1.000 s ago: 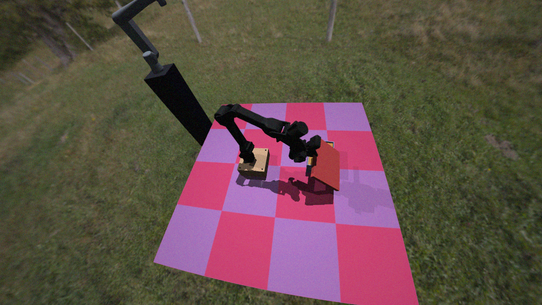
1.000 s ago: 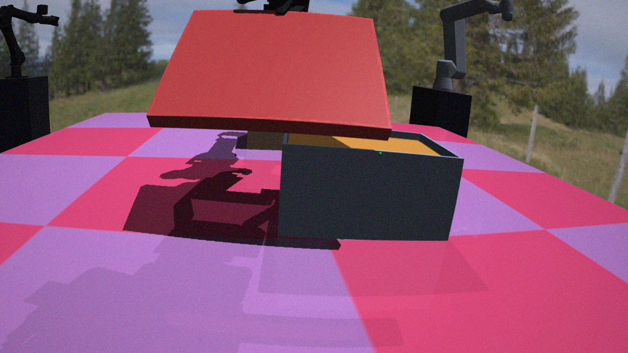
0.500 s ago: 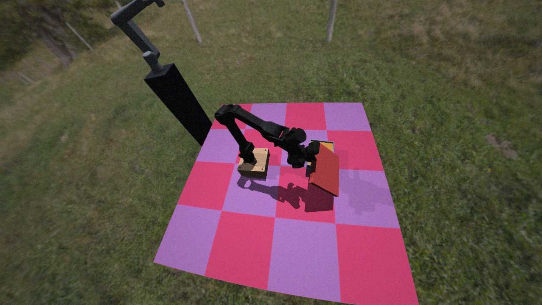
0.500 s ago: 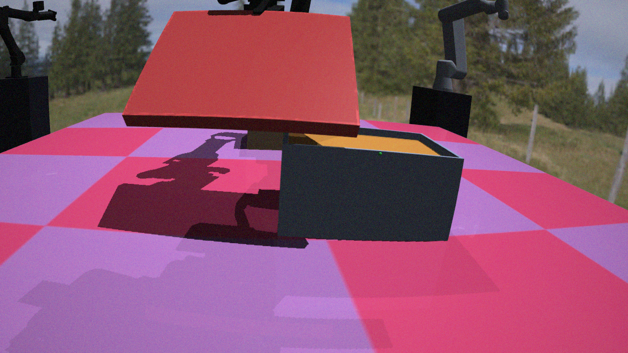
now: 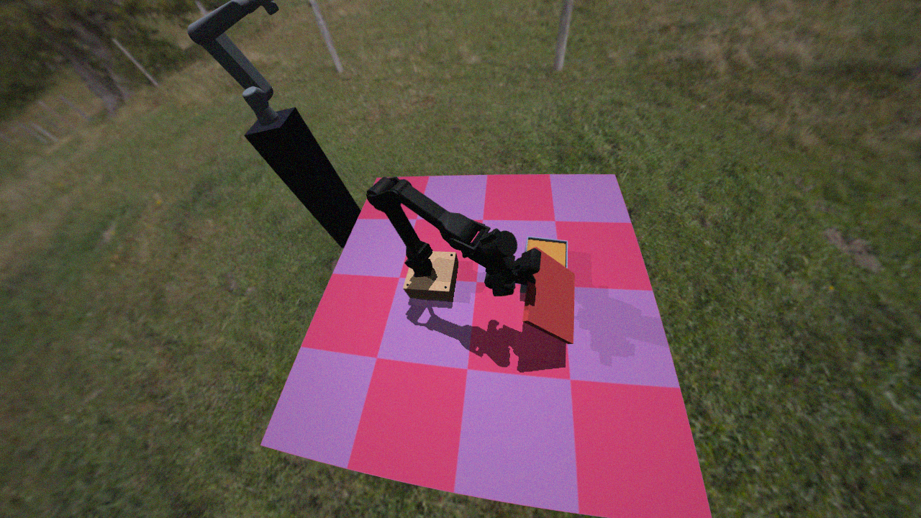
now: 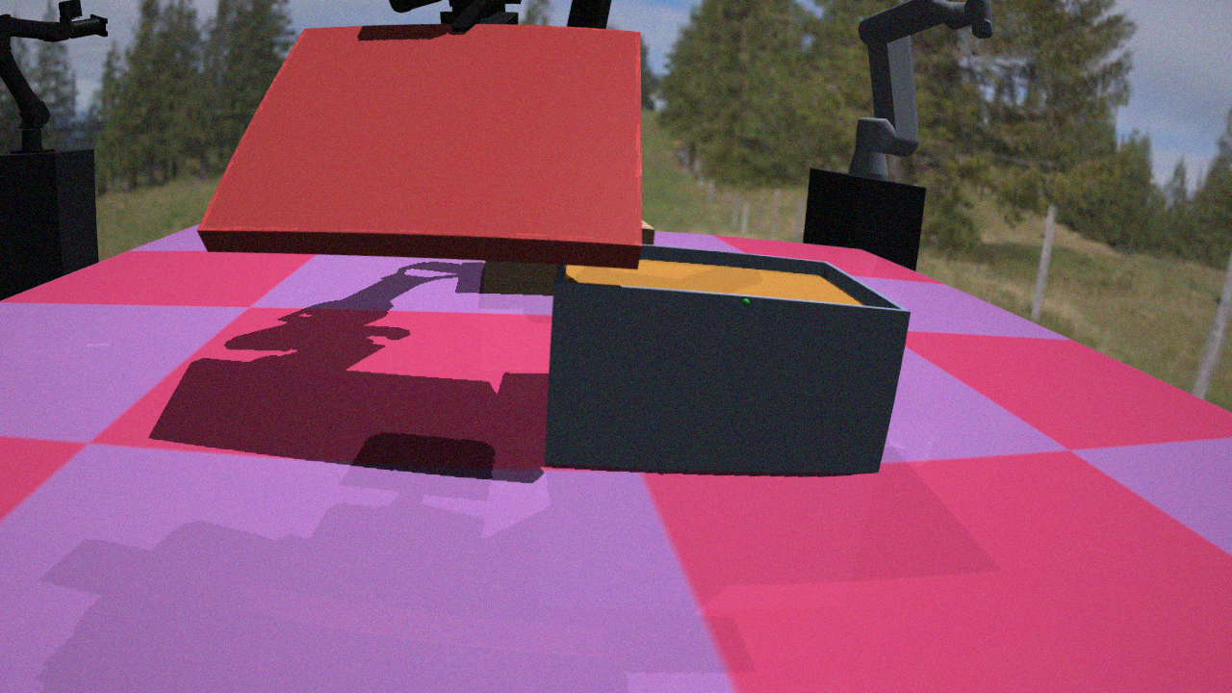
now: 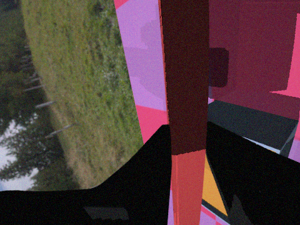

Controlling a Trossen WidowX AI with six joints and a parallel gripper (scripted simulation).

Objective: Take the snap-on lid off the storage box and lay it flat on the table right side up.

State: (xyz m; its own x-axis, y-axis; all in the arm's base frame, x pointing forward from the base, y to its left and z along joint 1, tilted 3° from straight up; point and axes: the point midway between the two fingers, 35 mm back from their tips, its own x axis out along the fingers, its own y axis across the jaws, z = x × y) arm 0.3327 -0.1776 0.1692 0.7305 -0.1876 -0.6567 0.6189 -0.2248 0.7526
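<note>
Right now the orange-red lid is 60 mm ahead of my gripper tip, 20 mm to the right of it and 50 mm below it. The rest, counted from my gripper tip: grey-blue storage box: 100 mm ahead, 150 mm to the left, 180 mm below.
</note>
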